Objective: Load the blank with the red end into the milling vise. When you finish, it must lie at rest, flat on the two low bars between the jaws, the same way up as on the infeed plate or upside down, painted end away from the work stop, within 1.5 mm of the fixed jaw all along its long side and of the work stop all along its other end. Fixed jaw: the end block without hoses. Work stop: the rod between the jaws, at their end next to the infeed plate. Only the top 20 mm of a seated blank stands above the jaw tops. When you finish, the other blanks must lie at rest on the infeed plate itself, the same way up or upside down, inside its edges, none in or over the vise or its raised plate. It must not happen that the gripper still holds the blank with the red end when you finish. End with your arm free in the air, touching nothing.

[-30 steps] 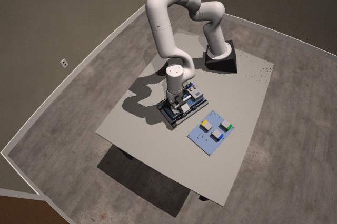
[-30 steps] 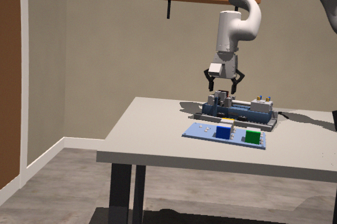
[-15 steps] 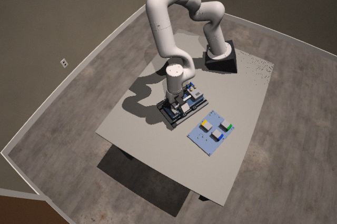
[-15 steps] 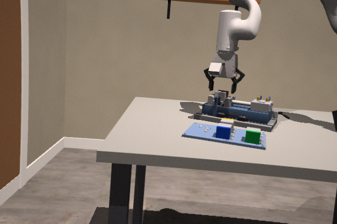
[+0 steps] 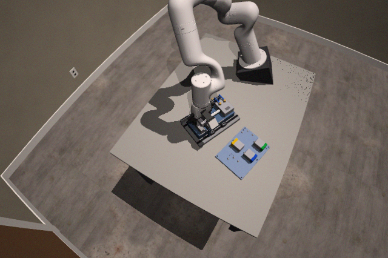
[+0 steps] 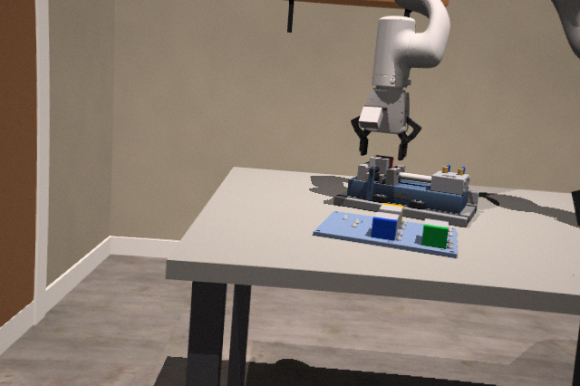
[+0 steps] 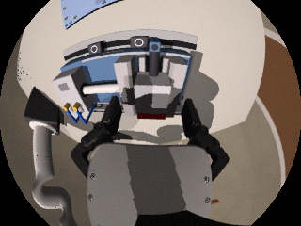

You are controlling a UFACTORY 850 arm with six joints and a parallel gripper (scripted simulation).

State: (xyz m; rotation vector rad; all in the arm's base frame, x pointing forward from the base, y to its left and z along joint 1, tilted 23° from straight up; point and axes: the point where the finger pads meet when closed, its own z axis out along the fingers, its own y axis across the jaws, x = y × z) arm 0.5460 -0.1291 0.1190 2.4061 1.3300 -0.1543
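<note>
Right now the red-ended blank is 3 cm below my hand. The rest, counted from my hand: hose block 14 cm behind, 9 cm to the left, 5 cm below; milling vise 6 cm behind, 4 cm to the left, 9 cm below; fixed jaw 3 cm ahead, 2 cm to the right, 5 cm below.
</note>
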